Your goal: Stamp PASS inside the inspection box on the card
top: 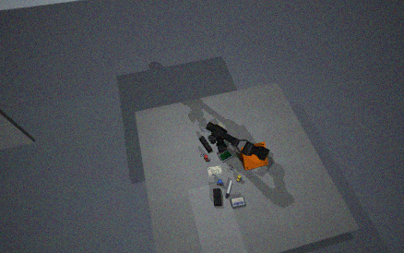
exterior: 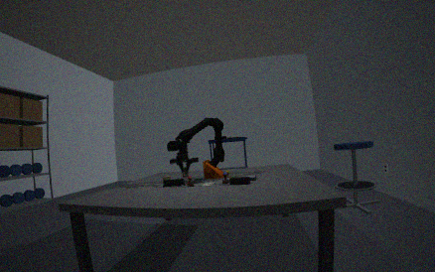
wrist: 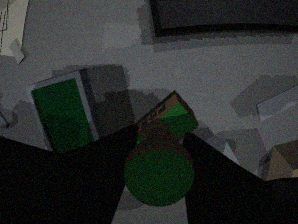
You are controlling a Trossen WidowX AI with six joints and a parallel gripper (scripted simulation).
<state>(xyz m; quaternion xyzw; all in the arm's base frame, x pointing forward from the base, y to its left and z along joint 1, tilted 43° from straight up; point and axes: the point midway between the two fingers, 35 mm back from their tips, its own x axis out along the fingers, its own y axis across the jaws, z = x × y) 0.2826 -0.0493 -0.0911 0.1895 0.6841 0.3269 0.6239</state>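
Now: gripper tip 40 mm past the green ink pad, 80 mm to the right of it and 60 mm above it. Also, from my gripper tip: green-knobbed stamp right at my gripper tip; then red stamp 110 mm ahead, 80 mm to the left, 50 mm below; then long black bar 90 mm ahead, 40 mm to the right, 50 mm below.
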